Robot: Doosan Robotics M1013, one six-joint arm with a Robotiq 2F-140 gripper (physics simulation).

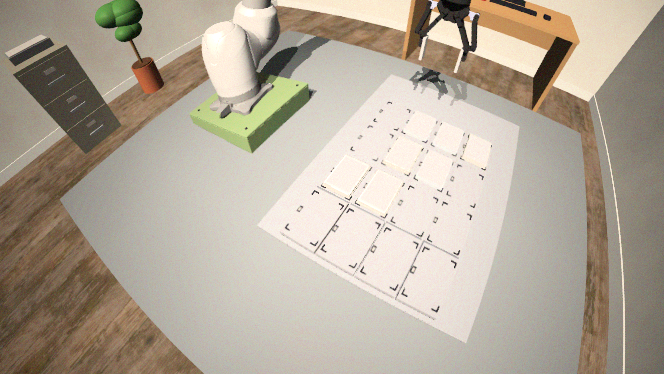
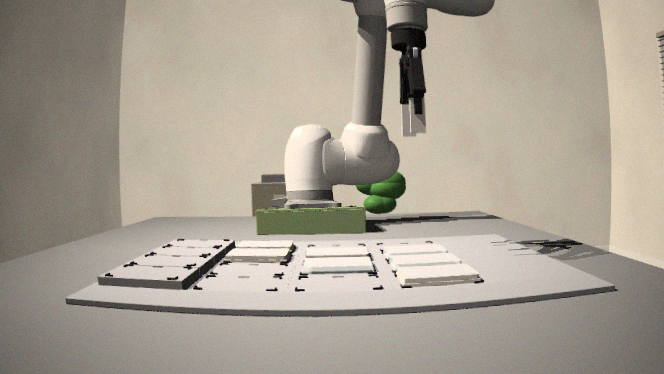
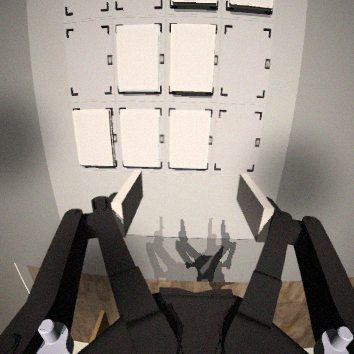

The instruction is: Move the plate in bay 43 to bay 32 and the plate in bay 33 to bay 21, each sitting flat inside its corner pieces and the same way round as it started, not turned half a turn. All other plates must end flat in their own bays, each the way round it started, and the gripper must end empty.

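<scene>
A pale plate lies in bay 32 and looks flat inside its corner pieces. Another pale plate lies in bay 21, also looking flat inside its corners. Bay 43 and bay 33 show bare floor between their corner pieces. My gripper is open and empty, high above the board's end nearest the desk, beyond the row with bay 21. The bay numbers are too small to read, and which way round the plates lie cannot be told.
Other plates lie in bays 31, 41, 22, 23 and 13. The far row of bays is raised. The green robot base stands beside the board; a desk stands behind the gripper.
</scene>
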